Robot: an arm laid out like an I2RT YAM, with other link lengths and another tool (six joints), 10 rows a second.
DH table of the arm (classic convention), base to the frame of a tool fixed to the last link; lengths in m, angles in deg. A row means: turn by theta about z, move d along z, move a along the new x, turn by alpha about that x. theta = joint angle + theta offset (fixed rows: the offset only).
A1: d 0.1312, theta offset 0, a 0.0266, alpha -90
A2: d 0, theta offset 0, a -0.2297, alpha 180
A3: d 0, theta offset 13.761, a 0.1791, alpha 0
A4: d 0.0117, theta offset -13.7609, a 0.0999, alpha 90
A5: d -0.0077, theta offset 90, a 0, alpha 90
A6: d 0.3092, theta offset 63.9, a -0.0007, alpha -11
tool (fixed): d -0.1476, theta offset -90, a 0, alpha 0
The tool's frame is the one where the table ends.
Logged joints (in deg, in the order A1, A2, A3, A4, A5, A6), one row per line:
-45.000 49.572 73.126 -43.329 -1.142 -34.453
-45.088 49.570 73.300 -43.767 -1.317 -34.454
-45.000 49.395 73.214 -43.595 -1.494 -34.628
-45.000 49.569 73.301 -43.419 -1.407 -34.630
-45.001 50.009 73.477 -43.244 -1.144 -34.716
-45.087 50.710 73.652 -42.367 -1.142 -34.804
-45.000 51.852 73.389 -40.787 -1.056 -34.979
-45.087 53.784 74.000 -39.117 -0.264 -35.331
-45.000 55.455 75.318 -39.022 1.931 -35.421
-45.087 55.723 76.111 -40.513 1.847 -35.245
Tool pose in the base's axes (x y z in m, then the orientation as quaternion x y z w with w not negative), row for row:
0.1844 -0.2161 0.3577 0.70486 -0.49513 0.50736 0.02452
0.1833 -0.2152 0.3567 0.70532 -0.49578 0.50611 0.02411
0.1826 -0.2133 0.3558 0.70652 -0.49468 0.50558 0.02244
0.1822 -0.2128 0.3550 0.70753 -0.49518 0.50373 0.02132
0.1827 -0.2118 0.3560 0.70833 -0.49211 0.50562 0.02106
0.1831 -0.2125 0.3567 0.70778 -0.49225 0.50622 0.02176
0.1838 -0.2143 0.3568 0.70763 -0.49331 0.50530 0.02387
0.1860 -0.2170 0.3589 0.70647 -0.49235 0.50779 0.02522
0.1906 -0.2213 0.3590 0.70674 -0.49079 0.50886 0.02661
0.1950 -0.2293 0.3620 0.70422 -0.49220 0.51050 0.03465
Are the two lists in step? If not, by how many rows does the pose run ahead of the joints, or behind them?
The pose runs 2 rows behind the joints: the pose in row i belongs to the joints in row i - 2.
